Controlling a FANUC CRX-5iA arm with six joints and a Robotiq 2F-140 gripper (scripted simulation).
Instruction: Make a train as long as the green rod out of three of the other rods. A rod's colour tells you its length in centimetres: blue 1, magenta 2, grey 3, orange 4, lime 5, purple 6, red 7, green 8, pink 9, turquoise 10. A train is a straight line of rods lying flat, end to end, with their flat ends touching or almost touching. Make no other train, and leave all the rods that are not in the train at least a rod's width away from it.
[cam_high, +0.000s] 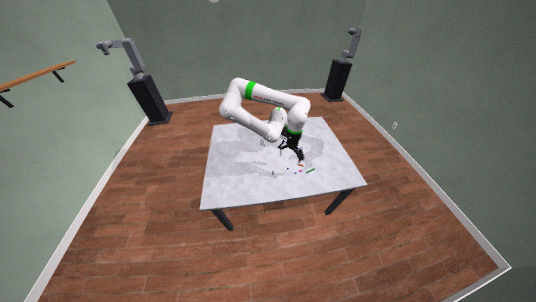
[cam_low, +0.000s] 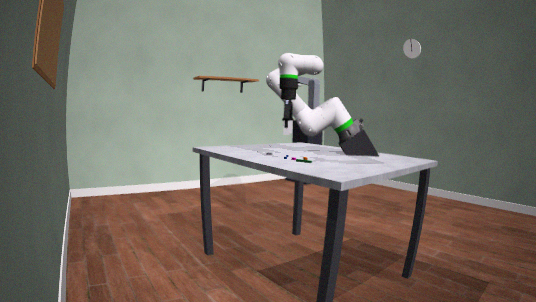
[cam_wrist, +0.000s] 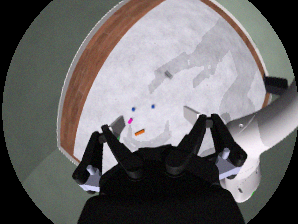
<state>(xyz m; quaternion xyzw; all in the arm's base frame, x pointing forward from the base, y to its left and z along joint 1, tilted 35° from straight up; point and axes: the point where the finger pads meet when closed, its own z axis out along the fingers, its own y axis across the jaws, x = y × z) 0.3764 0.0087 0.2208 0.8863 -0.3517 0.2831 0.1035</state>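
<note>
Now: the grey rod 1 cm ahead of my hand, 12 cm to the right of it and 12 cm below it. From my hand the other things lie so: orange rod: 1 cm behind, 11 cm to the left, 12 cm below; green rod: 6 cm ahead, 17 cm to the left, 12 cm below; magenta rod: 4 cm ahead, 9 cm to the left, 12 cm below.
</note>
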